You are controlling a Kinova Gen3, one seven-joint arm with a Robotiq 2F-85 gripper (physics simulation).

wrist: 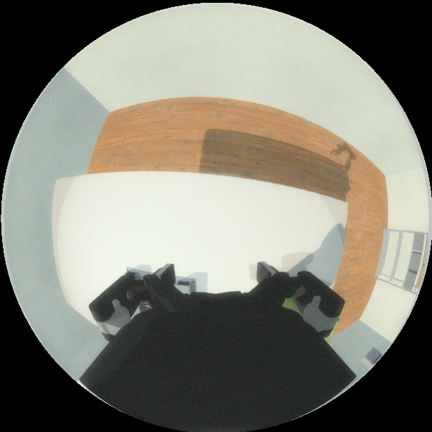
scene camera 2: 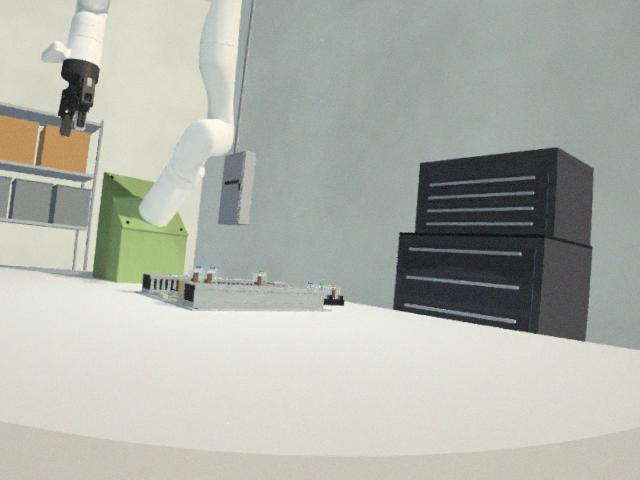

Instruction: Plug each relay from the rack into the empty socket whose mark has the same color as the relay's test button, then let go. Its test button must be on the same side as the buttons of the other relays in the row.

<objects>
my gripper: wrist; scene camera 2
same spot on my gripper: [wrist: 273, 286] = [scene camera 2: 63, 100]
</objects>
